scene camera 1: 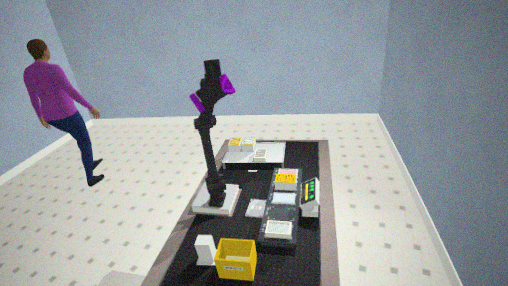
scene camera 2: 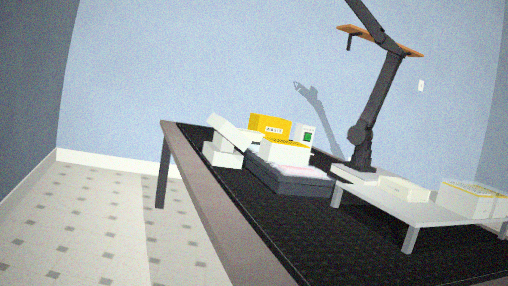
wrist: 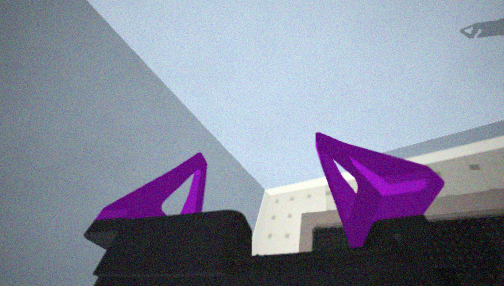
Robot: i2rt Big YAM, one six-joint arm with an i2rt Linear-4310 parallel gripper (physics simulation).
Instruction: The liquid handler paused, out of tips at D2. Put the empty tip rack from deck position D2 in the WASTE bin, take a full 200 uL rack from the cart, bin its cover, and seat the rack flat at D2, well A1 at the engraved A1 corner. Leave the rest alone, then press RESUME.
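Pixels of known places: gripper, fingertip midpoint: (scene camera 1: 209,98) (wrist: 257,149); arm's base, origin of the base link: (scene camera 1: 217,200) (scene camera 2: 359,168).
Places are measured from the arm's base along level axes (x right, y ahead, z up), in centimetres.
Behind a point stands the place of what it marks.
My gripper (scene camera 1: 212,93) @[x 45.4, y 23.2, z 80.8 cm] (wrist: 257,149) @[x 45.4, y 23.2, z 80.8 cm] is open and empty, high above the table; its purple fingers stand wide apart. The dark deck (scene camera 1: 261,241) @[x 31.8, y 30.5, z 1.4 cm] (scene camera 2: 305,189) @[x -29.8, y 43.4, z -1.1 cm] holds a pale rack (scene camera 1: 278,229) @[x 26.3, y 38.8, z 4.2 cm] at its near end in scene camera 1, a bare dark position beside it, a pale blue plate, an orange-topped tip rack (scene camera 1: 286,180) @[x -9.1, y 42.2, z 7.8 cm] (scene camera 2: 284,152) @[x -15.7, y 43.9, z 5.3 cm] and a pink-topped plate (scene camera 2: 300,171) @[x -27.9, y 44.9, z 3.0 cm]. Position labels are unreadable. The yellow WASTE bin (scene camera 1: 236,272) @[x 50.4, y 21.4, z 2.5 cm] (scene camera 2: 257,122) @[x 40.1, y 28.7, z 7.4 cm] has something pale inside. The white cart (scene camera 1: 270,160) @[x -39.0, y 30.0, z 3.0 cm] (scene camera 2: 400,212) @[x -57.6, y 37.0, z 3.0 cm] bears two yellow-and-white boxes (scene camera 1: 235,145) @[x -51.9, y 2.8, z 8.9 cm] (scene camera 2: 465,198) @[x -60.7, y 16.5, z 7.3 cm] and a low cream rack (scene camera 1: 260,154) @[x -42.5, y 22.7, z 6.1 cm] (scene camera 2: 404,189) @[x -48.4, y 26.9, z 5.6 cm]. The green RESUME button (scene camera 2: 307,136) @[x 35.6, y 4.7, z 5.3 cm] is on a white box (scene camera 1: 204,249) @[x 42.3, y 5.2, z 6.9 cm].
A tilted screen unit (scene camera 1: 310,196) @[x 7.1, y 55.6, z 9.2 cm] (scene camera 2: 227,132) @[x -8.0, y 58.9, z 7.5 cm] stands beside the deck. A flat pale piece (scene camera 1: 256,208) @[x 4.4, y 24.5, z -2.3 cm] lies between deck and arm base (scene camera 1: 215,205) @[x 5.9, y 0.2, z 1.0 cm]. An orange wall shelf (scene camera 2: 412,52) is behind the arm. A person (scene camera 1: 55,95) stands left of the table.
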